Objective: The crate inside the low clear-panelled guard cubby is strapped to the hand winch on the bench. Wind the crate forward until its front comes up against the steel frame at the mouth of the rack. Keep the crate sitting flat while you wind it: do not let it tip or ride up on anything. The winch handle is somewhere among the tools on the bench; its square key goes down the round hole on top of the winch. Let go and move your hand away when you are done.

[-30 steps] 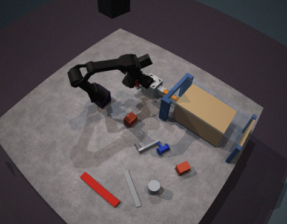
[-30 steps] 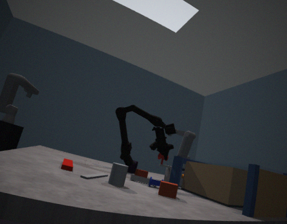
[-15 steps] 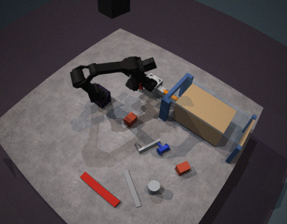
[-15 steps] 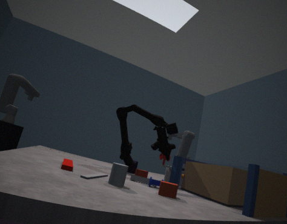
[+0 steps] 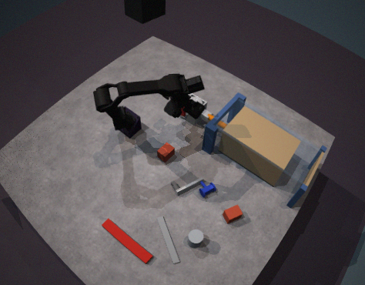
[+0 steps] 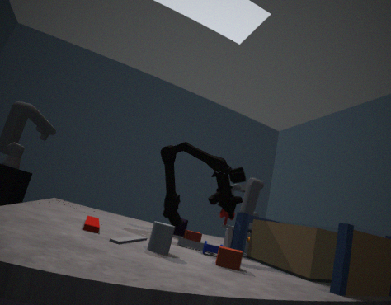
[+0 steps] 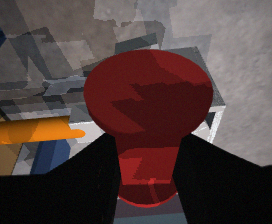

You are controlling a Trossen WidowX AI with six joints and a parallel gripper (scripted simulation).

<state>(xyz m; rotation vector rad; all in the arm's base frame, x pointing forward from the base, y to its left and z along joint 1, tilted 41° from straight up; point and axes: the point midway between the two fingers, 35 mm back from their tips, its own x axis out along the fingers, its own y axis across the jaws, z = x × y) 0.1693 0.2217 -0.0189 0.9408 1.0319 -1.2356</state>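
My gripper tip is now 30 mm above the winch handle with red knob, 20 mm to the right of it and 10 mm past it. Round my gripper tip: blue t-shaped piece: 280 mm ahead, 170 mm to the right, 120 mm below; grey strip: 430 mm to the right, 340 mm ahead, 130 mm below; grey winch: 100 mm below, 70 mm to the left, 50 mm behind.
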